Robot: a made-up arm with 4 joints. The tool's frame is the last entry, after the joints. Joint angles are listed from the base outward. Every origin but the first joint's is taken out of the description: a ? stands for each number. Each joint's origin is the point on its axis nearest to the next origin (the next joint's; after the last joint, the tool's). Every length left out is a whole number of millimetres.
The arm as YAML. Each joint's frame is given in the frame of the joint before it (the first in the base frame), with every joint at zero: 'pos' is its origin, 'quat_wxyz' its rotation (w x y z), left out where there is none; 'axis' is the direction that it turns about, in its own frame. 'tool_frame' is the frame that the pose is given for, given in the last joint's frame.
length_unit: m
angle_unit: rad
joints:
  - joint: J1
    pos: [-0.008, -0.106, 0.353]
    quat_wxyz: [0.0, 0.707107, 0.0, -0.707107]
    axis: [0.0, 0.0, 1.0]
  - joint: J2
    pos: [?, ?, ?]
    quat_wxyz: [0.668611, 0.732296, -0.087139, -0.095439]
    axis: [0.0, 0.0, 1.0]
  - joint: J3
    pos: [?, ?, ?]
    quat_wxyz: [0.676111, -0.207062, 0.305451, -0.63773]
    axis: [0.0, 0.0, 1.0]
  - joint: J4
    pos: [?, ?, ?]
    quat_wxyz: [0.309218, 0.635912, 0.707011, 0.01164]
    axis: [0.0, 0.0, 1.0]
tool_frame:
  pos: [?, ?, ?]
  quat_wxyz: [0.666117, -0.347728, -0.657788, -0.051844]
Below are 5 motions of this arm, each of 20 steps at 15 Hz.
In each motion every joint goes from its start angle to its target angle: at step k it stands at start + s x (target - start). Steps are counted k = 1, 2, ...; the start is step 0. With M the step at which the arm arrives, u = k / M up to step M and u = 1 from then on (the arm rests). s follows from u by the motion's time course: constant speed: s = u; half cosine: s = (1 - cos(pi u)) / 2; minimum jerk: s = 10 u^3 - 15 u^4 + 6 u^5.
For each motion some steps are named. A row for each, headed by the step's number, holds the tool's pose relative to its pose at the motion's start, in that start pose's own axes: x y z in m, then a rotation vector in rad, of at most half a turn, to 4 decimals.
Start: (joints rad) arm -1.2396 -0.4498 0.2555 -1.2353
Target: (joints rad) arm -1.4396 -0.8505 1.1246 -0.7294
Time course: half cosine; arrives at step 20
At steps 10, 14, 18, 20:
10: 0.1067 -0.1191 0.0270 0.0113 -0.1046 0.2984
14: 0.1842 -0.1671 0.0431 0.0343 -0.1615 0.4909
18: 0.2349 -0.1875 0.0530 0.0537 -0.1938 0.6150
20: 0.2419 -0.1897 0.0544 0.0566 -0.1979 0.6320

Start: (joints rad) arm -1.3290 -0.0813 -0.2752 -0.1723
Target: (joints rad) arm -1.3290 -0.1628 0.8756 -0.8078
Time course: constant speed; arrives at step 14
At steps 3, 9, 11, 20:
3: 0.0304 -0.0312 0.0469 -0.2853 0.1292 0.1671
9: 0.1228 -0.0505 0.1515 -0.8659 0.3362 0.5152
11: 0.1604 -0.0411 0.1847 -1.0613 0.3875 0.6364
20: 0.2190 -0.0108 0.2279 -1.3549 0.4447 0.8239

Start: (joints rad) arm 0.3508 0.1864 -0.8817 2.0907
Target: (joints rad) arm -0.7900 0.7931 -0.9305 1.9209
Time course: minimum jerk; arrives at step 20
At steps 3, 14, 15, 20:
3: 0.0099 0.0067 -0.0003 -0.0065 0.0020 -0.0346
14: 0.3767 0.0533 0.0548 0.0470 0.0494 -1.0745
15: 0.4028 0.0430 0.0652 0.0708 0.0491 -1.1468
20: 0.4455 0.0209 0.0854 0.1188 0.0463 -1.2697

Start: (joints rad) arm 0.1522 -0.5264 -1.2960 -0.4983
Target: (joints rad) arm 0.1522 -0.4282 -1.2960 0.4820
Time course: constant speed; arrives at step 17
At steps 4, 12, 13, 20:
4: 0.0094 0.0154 -0.0005 0.2083 -0.0911 -0.0017
12: 0.0260 0.0436 0.0152 0.6309 -0.2586 -0.0051
13: 0.0277 0.0465 0.0186 0.6843 -0.2781 -0.0057
20: 0.0337 0.0561 0.0350 0.8989 -0.3530 -0.0090

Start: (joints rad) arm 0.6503 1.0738 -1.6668 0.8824
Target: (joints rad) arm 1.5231 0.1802 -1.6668 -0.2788
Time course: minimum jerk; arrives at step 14
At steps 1, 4, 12, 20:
1: -0.0009 -0.0008 -0.0013 -0.0053 -0.0017 0.0026
4: -0.0327 -0.0423 -0.0539 -0.2318 -0.0823 0.1036
12: 0.0093 -0.3640 -0.2699 -1.2777 -0.8464 0.2462
20: 0.0153 -0.3719 -0.2738 -1.2953 -0.8726 0.2381

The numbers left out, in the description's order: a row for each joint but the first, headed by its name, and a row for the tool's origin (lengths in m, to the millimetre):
J2: -0.062 -0.197 0.0
J3: 0.287 -0.191 0.0
J4: -0.105 -0.185 0.0
tool: 0.087 -0.068 0.0

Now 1 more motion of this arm.
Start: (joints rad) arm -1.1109 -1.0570 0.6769 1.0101
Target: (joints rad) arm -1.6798 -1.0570 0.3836 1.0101
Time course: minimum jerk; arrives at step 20
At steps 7, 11, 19, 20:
7: 0.0270 -0.0041 0.0027 0.0393 0.0738 -0.0505
11: 0.0676 -0.0111 0.0007 0.0901 0.1845 -0.1358
19: 0.1112 -0.0197 -0.0099 0.1328 0.3073 -0.2430
20: 0.1113 -0.0197 -0.0100 0.1329 0.3076 -0.2433

